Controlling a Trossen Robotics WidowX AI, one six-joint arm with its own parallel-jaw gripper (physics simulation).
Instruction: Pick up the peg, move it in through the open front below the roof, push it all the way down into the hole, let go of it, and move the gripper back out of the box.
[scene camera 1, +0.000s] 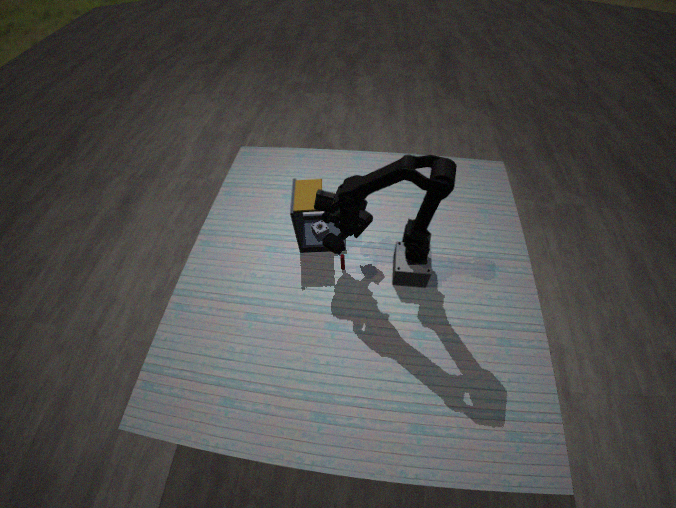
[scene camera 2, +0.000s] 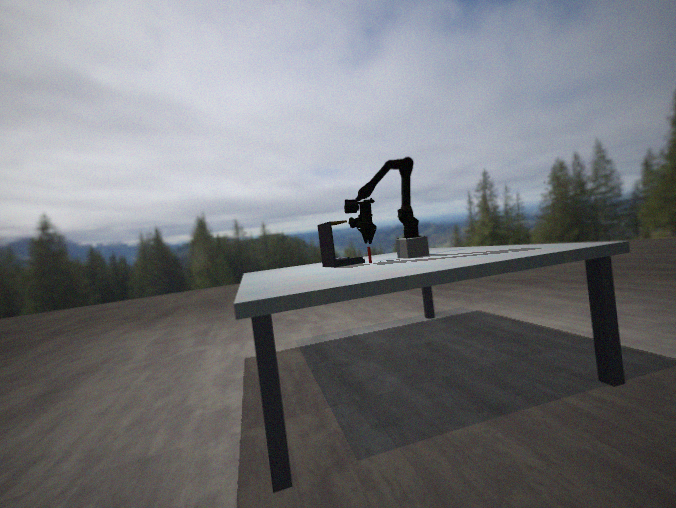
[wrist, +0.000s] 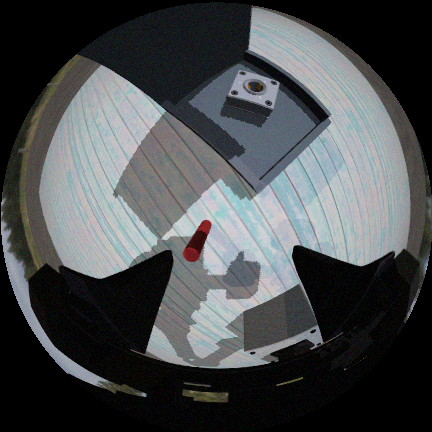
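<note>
Open and empty, the gripper (scene camera 1: 347, 245) appears in the wrist view as well (wrist: 234, 255). The scene also has a box (wrist: 295, 86) in it.
</note>
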